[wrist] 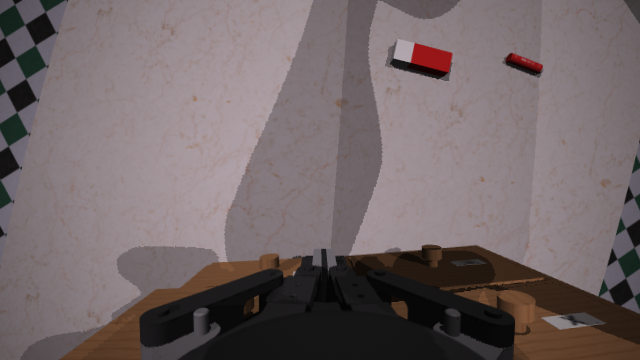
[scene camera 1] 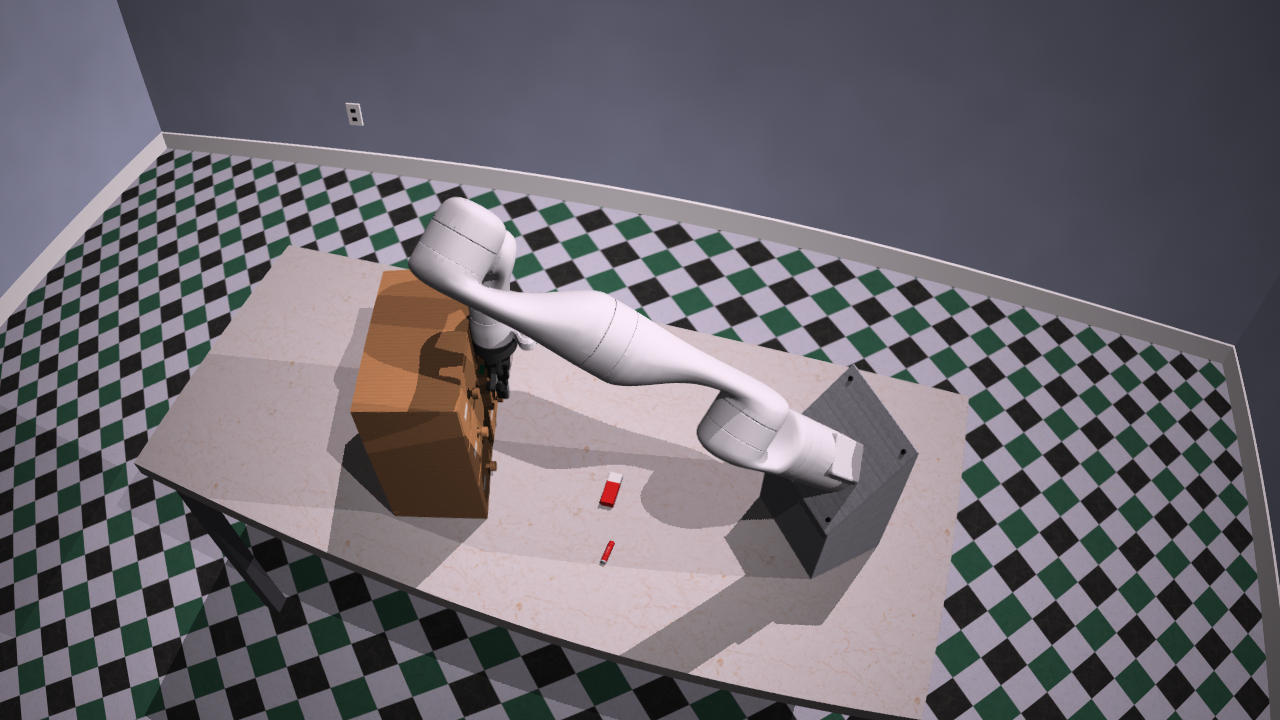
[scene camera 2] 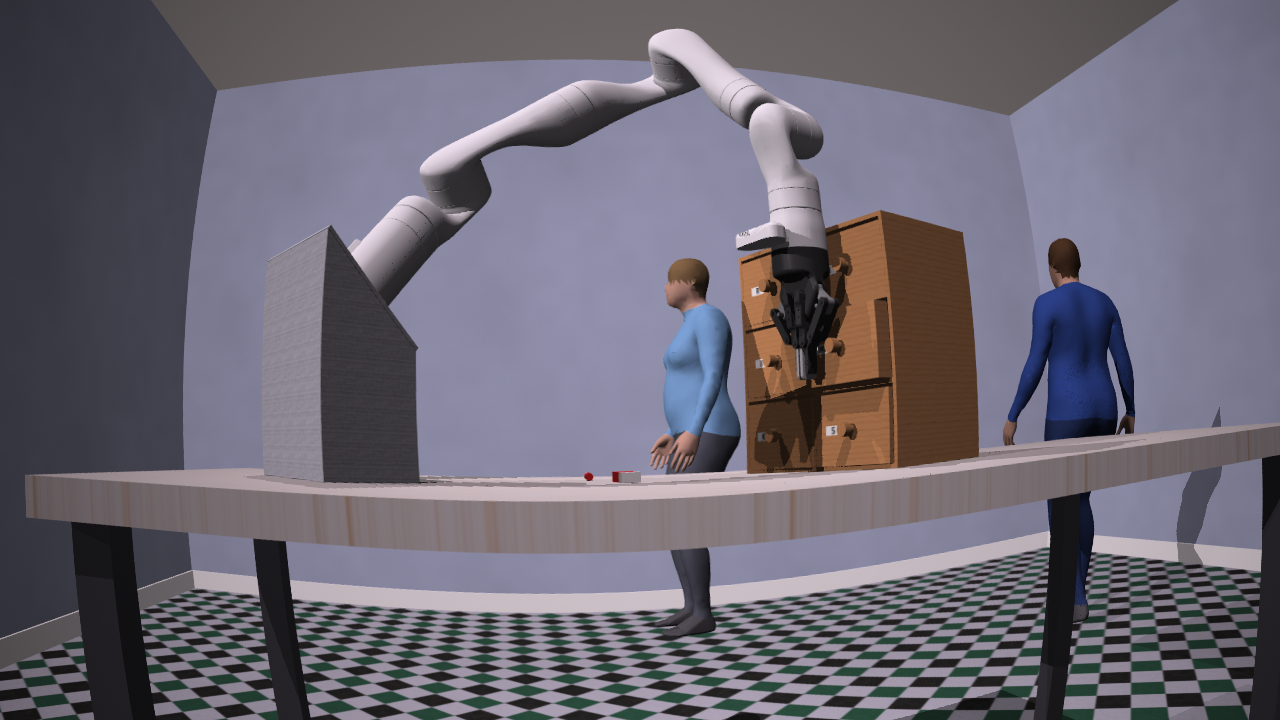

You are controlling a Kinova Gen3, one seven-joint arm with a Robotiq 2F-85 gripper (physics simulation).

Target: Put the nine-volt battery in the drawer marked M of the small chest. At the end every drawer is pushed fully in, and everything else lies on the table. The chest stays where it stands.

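Seen in the pictures: gripper, fingertip midpoint: (wrist: 323, 262) (scene camera 1: 503, 395) (scene camera 2: 807, 379); arm's base, link origin: (scene camera 1: 835, 463) (scene camera 2: 341, 312).
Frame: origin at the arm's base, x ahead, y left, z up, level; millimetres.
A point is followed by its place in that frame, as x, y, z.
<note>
The small wooden chest (scene camera 1: 429, 461) {583, 282, -34} (scene camera 2: 930, 349) {742, 8, -71} stands upright with knobbed drawers. Its middle-row drawer (scene camera 2: 859, 331) {641, -1, -48}, in the right column in the scene camera 2 view, stands a little proud of the front; its inside is hidden. The other drawers look shut, though the gripper and shadow cover parts of the front. I cannot read an M on any label. My gripper (scene camera 1: 503, 392) {583, 68, -96} (scene camera 2: 807, 365) {583, 68, -96} (wrist: 323, 262) {583, 68, -96} is shut and empty, pointing down close in front of the middle row; contact is unclear. A nine-volt battery does not show recognisably in any view.
A red and white block (scene camera 1: 610, 490) {357, 93, -200} (scene camera 2: 625, 476) {359, 54, -205} (wrist: 424, 58) {360, 89, -200} and a small red cylinder (scene camera 1: 607, 551) {300, 204, -203} (scene camera 2: 588, 476) {303, 182, -207} (wrist: 524, 63) {305, 200, -204} lie on the table (scene camera 1: 537, 582) {376, 313, -213} in front of the chest. The arm's grey pedestal (scene camera 1: 850, 501) {-48, 50, -10} (scene camera 2: 358, 394) {67, -96, -113} stands at the table's other end. Two people stand beyond the table.
</note>
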